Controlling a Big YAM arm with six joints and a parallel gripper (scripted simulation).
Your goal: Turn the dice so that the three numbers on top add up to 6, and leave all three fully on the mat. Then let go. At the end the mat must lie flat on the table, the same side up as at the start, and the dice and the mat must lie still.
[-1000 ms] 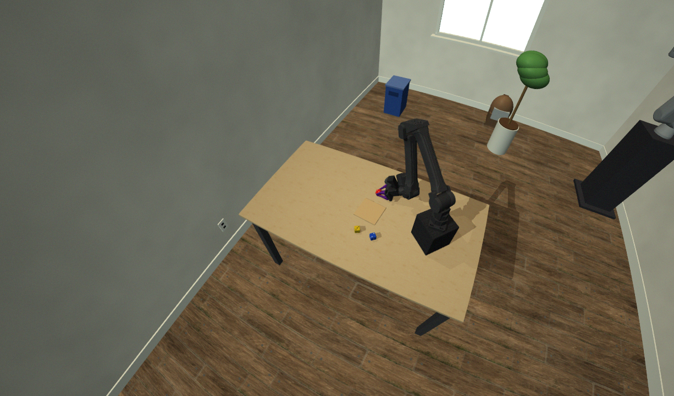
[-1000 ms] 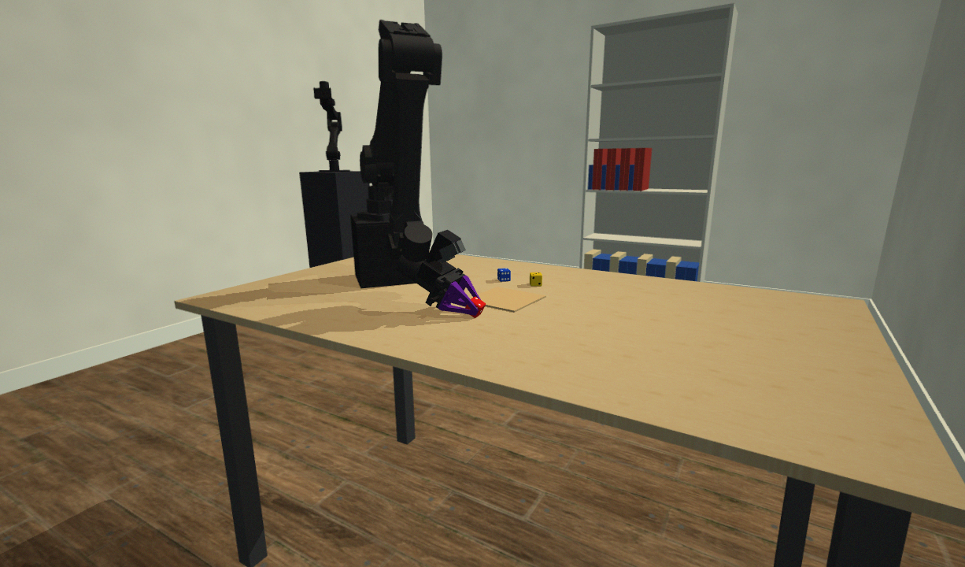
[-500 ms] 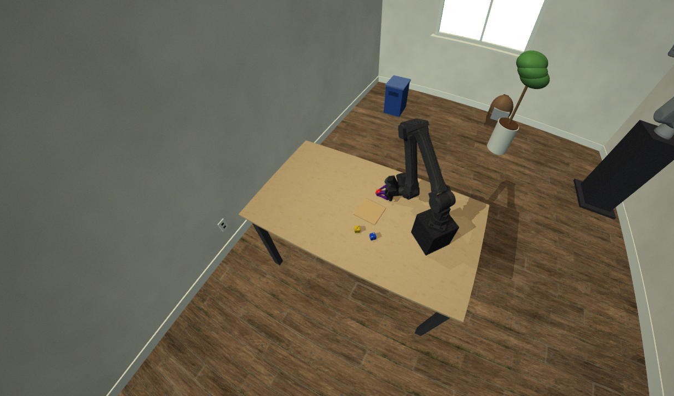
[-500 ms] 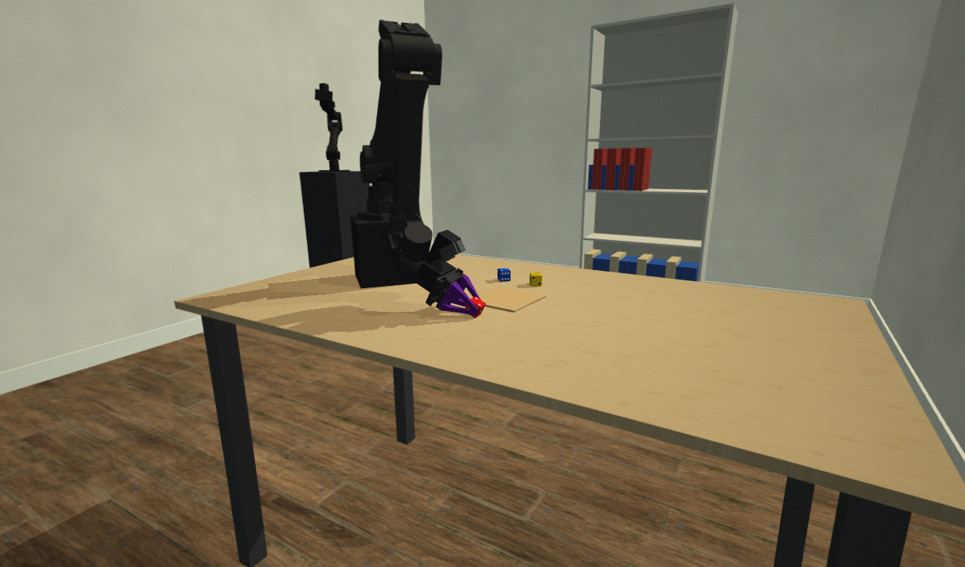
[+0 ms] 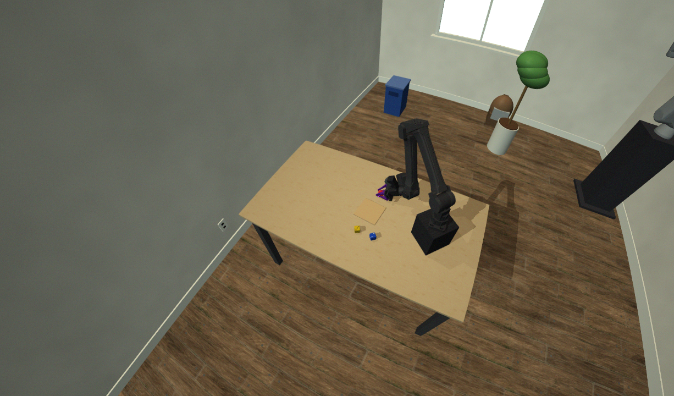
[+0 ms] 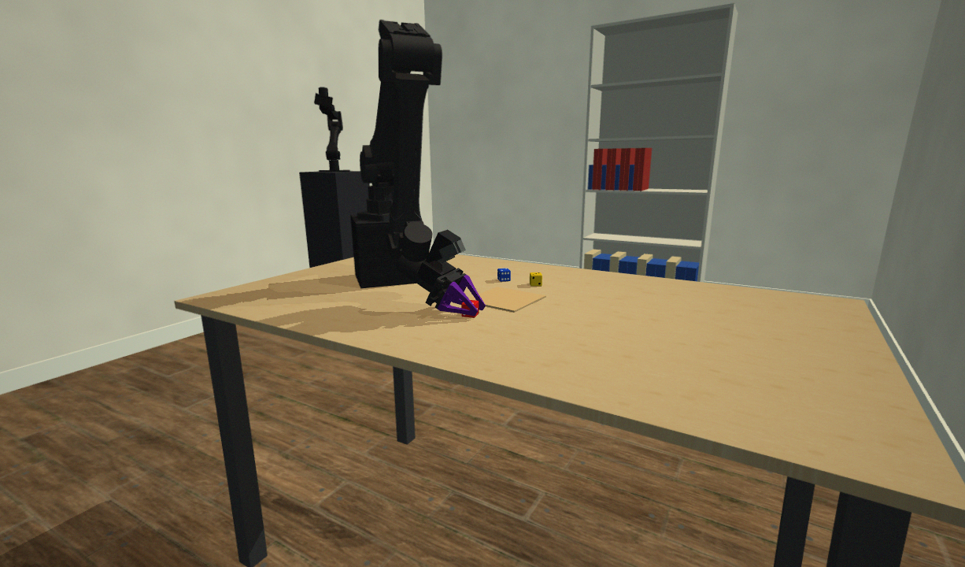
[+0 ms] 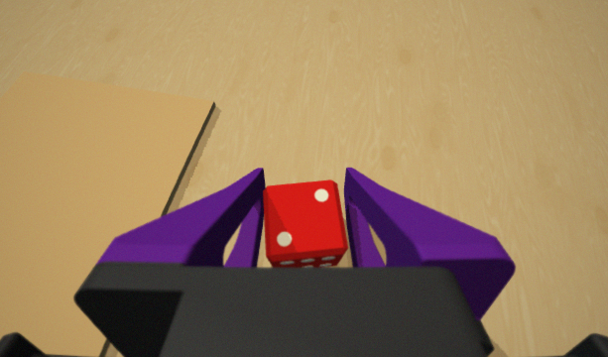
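My hand is 2 cm past the red die. Round my hand: blue die 8 cm behind, 30 cm to the left; then yellow die 2 cm ahead, 29 cm to the left; then tan mat 14 cm to the left, 2 cm below.
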